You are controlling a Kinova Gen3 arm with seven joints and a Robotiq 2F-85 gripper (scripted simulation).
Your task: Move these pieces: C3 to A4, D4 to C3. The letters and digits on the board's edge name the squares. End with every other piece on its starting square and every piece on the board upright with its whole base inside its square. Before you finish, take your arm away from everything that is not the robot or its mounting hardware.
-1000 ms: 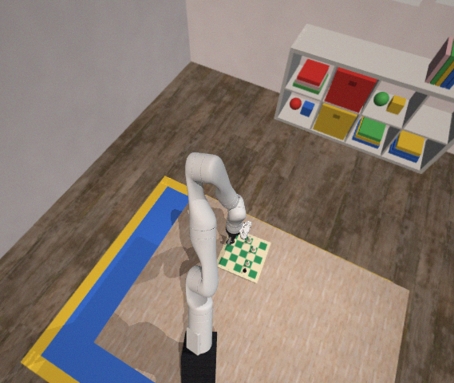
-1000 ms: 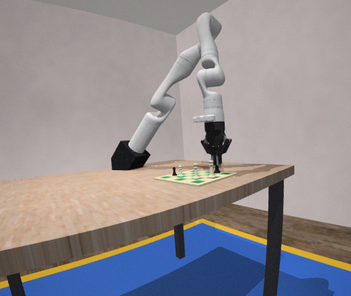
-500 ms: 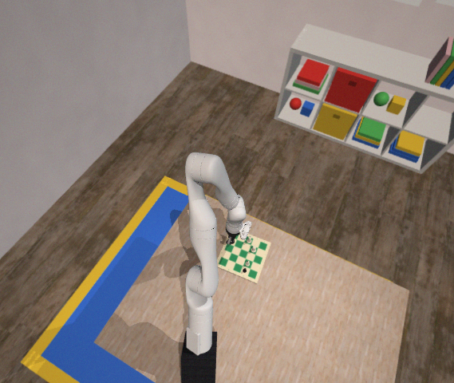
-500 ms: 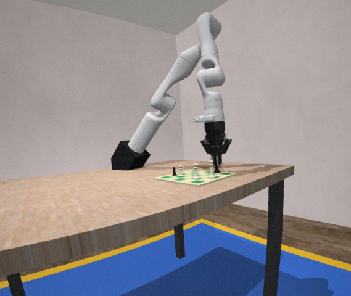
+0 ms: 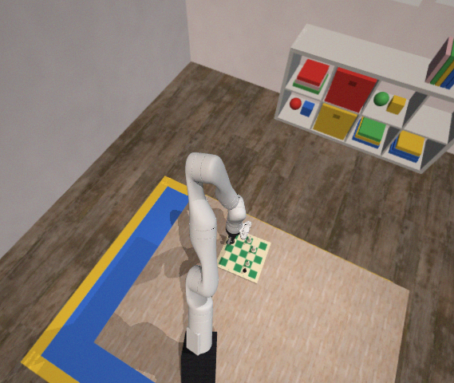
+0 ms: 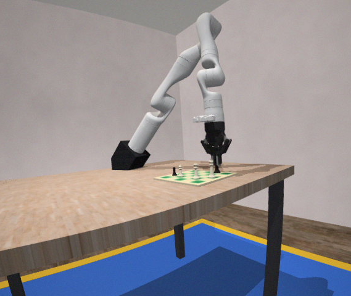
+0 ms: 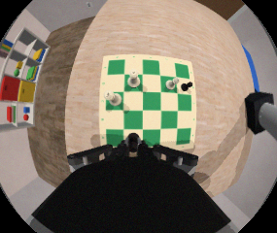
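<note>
Right now the tall black piece is 20 mm below my hand. Round my hand: white pawn 30 mm behind, 130 mm to the right, 30 mm below; tall white piece 60 mm ahead, 60 mm to the right, 20 mm below; green-and-cream chessboard 80 mm to the right, 50 mm below.
</note>
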